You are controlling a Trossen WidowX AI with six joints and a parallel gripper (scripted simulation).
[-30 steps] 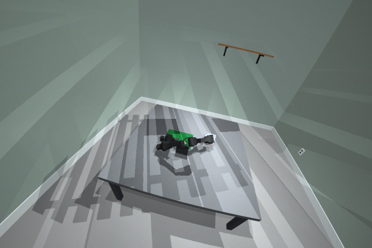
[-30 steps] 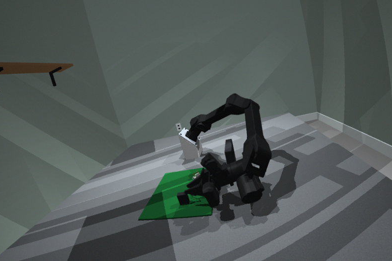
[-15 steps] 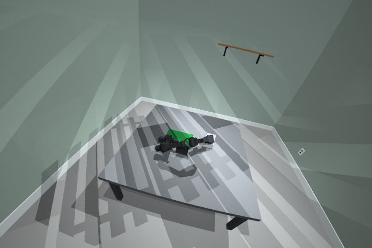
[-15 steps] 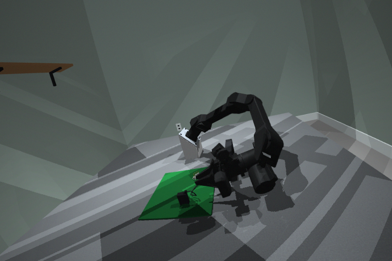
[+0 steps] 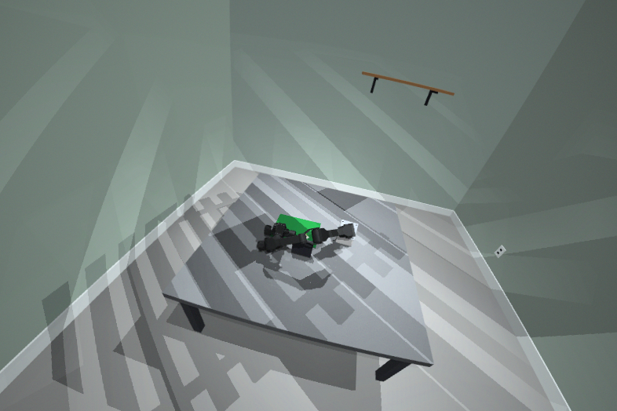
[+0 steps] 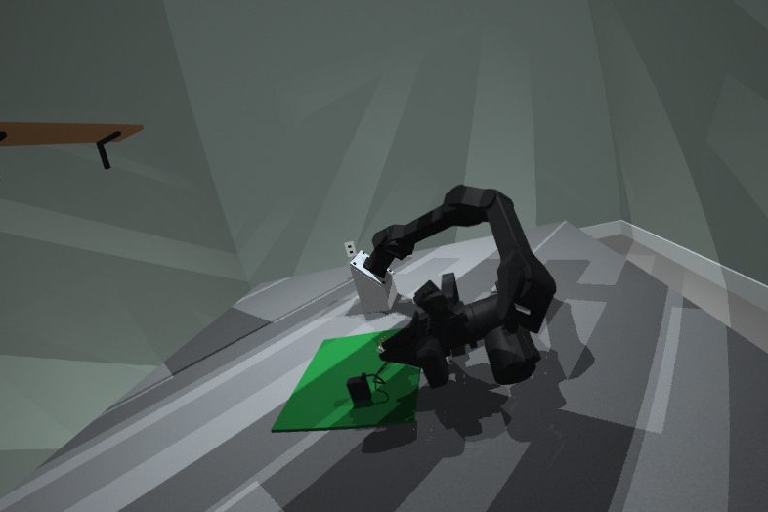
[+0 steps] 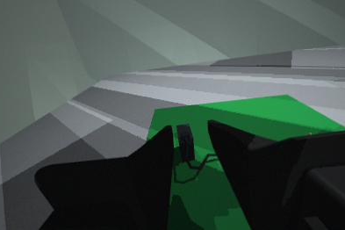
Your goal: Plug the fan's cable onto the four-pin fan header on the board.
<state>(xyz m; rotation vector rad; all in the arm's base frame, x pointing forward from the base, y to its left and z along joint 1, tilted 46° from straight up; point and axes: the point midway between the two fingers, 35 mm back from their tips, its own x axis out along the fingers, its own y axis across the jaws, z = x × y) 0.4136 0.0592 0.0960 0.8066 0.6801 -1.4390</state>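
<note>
The black plug lies 60 mm below my gripper tip, 50 mm to the right of it and 10 mm ahead of it. From my gripper tip the other things lie so: black fan: 150 mm behind, 110 mm to the left, 30 mm below; green board: 100 mm below, 80 mm to the right, 80 mm behind.
</note>
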